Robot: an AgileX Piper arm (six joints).
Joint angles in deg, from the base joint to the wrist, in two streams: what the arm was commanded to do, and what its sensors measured. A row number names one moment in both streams.
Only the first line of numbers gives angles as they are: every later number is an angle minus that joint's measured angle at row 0.
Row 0, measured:
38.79, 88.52, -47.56, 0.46, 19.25, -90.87
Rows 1 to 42, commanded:
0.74, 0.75, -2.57, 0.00, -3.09, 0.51
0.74, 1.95, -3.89, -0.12, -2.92, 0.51
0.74, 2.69, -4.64, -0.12, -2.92, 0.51
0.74, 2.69, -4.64, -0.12, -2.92, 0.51
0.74, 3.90, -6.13, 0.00, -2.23, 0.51
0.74, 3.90, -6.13, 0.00, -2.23, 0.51
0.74, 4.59, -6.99, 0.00, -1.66, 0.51
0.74, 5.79, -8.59, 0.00, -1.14, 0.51
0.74, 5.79, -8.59, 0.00, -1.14, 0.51
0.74, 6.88, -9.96, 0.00, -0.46, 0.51
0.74, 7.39, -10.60, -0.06, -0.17, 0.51
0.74, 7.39, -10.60, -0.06, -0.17, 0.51
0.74, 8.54, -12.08, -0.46, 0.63, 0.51
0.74, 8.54, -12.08, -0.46, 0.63, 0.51
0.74, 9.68, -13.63, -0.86, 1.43, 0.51
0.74, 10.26, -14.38, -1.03, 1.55, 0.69
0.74, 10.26, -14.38, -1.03, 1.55, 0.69
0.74, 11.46, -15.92, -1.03, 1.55, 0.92
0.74, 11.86, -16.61, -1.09, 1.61, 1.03
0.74, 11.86, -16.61, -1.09, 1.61, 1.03
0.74, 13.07, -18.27, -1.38, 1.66, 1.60
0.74, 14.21, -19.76, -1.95, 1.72, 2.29
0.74, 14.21, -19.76, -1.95, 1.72, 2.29
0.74, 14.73, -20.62, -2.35, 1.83, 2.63
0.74, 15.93, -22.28, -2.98, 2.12, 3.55
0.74, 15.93, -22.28, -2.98, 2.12, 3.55
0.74, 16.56, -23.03, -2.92, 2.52, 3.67
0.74, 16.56, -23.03, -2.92, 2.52, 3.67
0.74, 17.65, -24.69, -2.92, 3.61, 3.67
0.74, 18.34, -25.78, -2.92, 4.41, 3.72
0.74, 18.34, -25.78, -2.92, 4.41, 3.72
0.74, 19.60, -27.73, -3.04, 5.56, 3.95
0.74, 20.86, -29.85, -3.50, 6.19, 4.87
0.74, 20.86, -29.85, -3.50, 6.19, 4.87
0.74, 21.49, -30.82, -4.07, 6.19, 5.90
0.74, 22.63, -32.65, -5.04, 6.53, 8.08
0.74, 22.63, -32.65, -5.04, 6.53, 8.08
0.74, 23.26, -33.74, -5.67, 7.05, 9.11
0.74, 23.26, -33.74, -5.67, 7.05, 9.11
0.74, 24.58, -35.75, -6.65, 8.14, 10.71
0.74, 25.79, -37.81, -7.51, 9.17, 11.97
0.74, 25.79, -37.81, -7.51, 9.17, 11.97
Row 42, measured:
0.80, 25.15, -34.43, -5.50, 10.09, 8.88
